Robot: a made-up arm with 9 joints.
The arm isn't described. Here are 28 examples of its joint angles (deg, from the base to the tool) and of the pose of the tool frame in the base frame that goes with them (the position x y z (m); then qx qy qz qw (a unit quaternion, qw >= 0)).
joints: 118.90 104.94 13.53 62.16 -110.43 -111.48 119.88 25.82 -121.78
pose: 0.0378 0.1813 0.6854 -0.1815 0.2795 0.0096 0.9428
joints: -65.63 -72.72 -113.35 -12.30 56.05 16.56 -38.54 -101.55 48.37
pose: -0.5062 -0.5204 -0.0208 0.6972 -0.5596 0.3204 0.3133
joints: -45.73 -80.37 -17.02 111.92 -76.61 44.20 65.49 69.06 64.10
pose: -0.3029 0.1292 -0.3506 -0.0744 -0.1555 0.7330 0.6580
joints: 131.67 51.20 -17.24 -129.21 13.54 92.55 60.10 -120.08 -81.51
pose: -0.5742 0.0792 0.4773 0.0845 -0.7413 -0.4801 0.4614
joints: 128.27 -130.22 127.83 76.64 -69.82 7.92 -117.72 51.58 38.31
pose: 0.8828 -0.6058 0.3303 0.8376 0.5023 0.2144 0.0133
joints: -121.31 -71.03 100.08 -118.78 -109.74 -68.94 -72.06 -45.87 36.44
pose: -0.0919 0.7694 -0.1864 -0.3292 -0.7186 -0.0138 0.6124
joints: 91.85 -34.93 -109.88 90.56 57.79 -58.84 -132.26 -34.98 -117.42
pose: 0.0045 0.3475 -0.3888 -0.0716 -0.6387 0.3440 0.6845
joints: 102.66 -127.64 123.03 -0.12 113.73 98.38 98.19 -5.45 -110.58
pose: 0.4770 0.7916 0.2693 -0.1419 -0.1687 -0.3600 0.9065
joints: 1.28 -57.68 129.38 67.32 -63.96 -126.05 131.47 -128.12 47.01
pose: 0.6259 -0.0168 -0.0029 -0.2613 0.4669 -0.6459 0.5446
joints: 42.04 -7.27 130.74 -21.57 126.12 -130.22 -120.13 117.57 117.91
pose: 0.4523 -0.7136 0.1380 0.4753 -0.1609 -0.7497 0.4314
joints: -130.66 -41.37 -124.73 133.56 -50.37 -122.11 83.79 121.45 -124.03
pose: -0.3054 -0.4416 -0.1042 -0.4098 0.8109 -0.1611 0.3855
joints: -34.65 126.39 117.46 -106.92 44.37 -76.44 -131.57 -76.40 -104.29
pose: 0.7554 0.5636 0.2679 -0.0243 -0.2664 -0.3726 0.8886
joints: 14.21 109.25 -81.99 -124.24 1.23 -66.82 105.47 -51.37 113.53
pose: 0.2385 -0.0672 0.6577 -0.0503 -0.1003 0.7305 0.6737
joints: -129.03 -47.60 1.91 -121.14 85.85 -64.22 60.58 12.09 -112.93
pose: -0.9112 -0.4896 -0.2251 0.3834 -0.7840 -0.0653 0.4838
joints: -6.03 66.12 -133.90 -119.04 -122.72 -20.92 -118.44 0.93 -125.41
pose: -0.4289 0.9358 0.4370 0.1402 -0.5882 -0.1001 0.7902
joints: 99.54 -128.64 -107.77 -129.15 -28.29 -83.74 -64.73 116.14 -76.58
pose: 1.2515 0.4087 0.9875 0.5228 0.5538 0.3504 0.5452
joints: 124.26 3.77 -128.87 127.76 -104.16 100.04 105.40 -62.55 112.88
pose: -0.3967 -0.4497 0.8554 -0.4304 0.2009 0.8402 0.2615
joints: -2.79 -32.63 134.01 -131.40 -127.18 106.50 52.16 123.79 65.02
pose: -0.2881 -0.0397 -0.2385 0.5502 -0.2211 0.2515 0.7650
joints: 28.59 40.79 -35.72 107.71 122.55 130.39 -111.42 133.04 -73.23
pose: -0.4752 -0.0427 -0.1244 -0.7295 0.0949 0.6111 0.2922
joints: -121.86 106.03 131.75 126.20 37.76 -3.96 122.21 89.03 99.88
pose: 0.4497 0.2219 -0.0687 0.8809 0.3046 0.0872 0.3517
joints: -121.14 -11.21 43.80 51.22 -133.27 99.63 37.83 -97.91 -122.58
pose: -0.4888 -0.0402 0.1236 -0.1124 -0.2417 0.5727 0.7752
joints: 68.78 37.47 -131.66 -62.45 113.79 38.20 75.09 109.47 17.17
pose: 0.3420 0.0937 0.4127 0.3183 0.0669 -0.8948 0.3058
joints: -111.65 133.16 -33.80 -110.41 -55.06 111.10 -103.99 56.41 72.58
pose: -0.2487 0.6725 0.0502 0.5815 -0.5936 -0.1735 0.5286
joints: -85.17 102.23 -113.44 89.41 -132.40 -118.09 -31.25 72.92 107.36
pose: 0.7046 0.3354 -0.4892 -0.1222 0.2425 -0.7137 0.6456
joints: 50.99 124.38 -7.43 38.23 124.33 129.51 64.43 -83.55 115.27
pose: 0.1614 0.6299 -0.3169 -0.5706 -0.4476 -0.2622 0.6367
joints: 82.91 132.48 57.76 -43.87 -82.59 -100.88 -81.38 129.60 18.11
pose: 0.6670 -0.5636 -0.0475 -0.5817 -0.0999 -0.8051 0.0588
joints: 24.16 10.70 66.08 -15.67 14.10 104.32 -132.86 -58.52 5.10
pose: -0.2195 -0.0558 0.0934 -0.0036 0.1421 0.4643 0.8742
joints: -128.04 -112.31 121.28 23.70 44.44 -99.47 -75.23 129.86 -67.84
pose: 0.4748 0.7772 0.4375 0.1925 0.7043 -0.0148 0.6831
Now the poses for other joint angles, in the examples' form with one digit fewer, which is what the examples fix.
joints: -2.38 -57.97 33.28 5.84 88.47 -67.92 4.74 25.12 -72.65
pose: -0.668 -0.874 -0.681 0.431 -0.608 0.299 0.595
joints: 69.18 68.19 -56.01 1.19 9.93 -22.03 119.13 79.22 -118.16
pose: -0.888 -0.016 0.445 0.530 -0.292 -0.413 0.681
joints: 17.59 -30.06 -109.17 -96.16 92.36 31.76 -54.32 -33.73 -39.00
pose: -0.166 -0.374 0.517 0.745 -0.064 -0.658 0.085
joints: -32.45 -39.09 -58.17 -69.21 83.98 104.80 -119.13 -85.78 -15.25
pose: -0.411 -0.315 -0.557 -0.816 0.213 0.289 0.453
